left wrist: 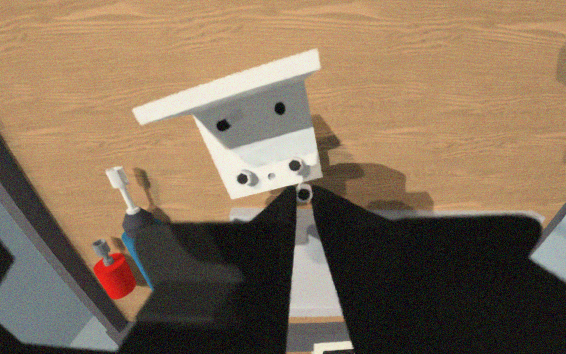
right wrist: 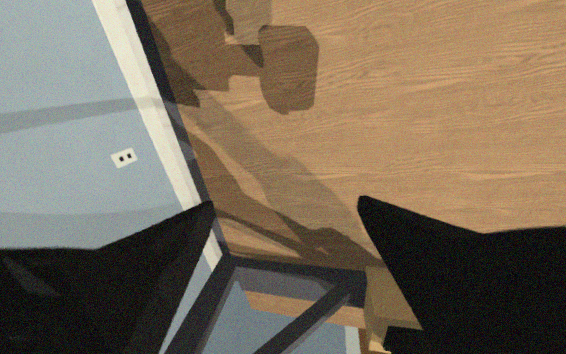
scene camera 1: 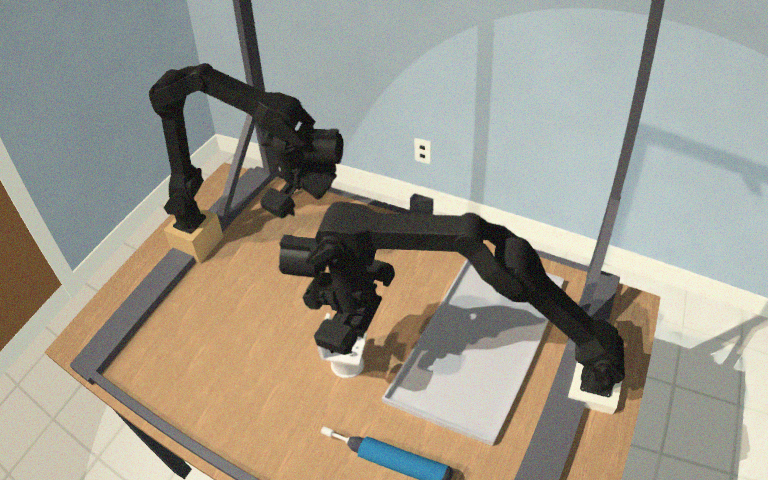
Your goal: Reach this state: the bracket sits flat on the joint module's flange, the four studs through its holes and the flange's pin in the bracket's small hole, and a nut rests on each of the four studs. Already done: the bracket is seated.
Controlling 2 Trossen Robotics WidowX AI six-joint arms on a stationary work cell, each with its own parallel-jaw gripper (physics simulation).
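Places are measured from the left arm's base along level axes (x ahead, y left, z up), in centimetres.
Where they show: left gripper, between the fingertips: (left wrist: 303, 192) (scene camera 1: 362, 333); right gripper, between the fingertips: (right wrist: 286, 205) (scene camera 1: 304, 198); left arm's base, origin of its link: (scene camera 1: 597, 380); right arm's base, origin of its link: (right wrist: 411, 340) (scene camera 1: 189, 222).
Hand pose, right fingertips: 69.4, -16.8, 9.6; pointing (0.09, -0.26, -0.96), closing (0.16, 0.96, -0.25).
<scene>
Each offset is from my right fingertips to the top centre of the thing, as dx, dy, dz. "pt": to the spot under its first point.
The white bracket (scene camera 1: 339, 358) (left wrist: 307, 145) sits on the white joint module {-22.3, +27.5, -4.8} (scene camera 1: 347, 369). In the left wrist view two nuts {-24.4, +28.9, -4.7} (left wrist: 248, 178) {-23.7, +25.4, -4.7} (left wrist: 299, 165) sit on the studs at its near edge, either side of the small hole {pt -24.8, +27.0, -5.9} (left wrist: 271, 175). Two dark studs (left wrist: 223, 125) (left wrist: 280, 108) in the shaded part by the upright plate show no nut. My left gripper (scene camera 1: 346, 346) (left wrist: 303, 192) is shut on a white nut {-24.9, +25.0, -3.1} (left wrist: 303, 199), just off the bracket's near edge in the wrist view; its height is unclear. My right gripper (scene camera 1: 298, 195) (right wrist: 286, 205) is open and empty, far from the bracket.
A grey tray {-44.5, +12.7, -10.7} (scene camera 1: 453, 416) (left wrist: 317, 300) lies right of the joint module. A blue-handled driver {pt -40.4, +43.7, -8.2} (scene camera 1: 402, 458) (left wrist: 117, 177) lies at the table's front. A red cylinder {-39.9, +51.3, -8.9} (left wrist: 115, 277) with a grey tip stands beside it. Dark frame rails (scene camera 1: 133, 316) edge the table.
</scene>
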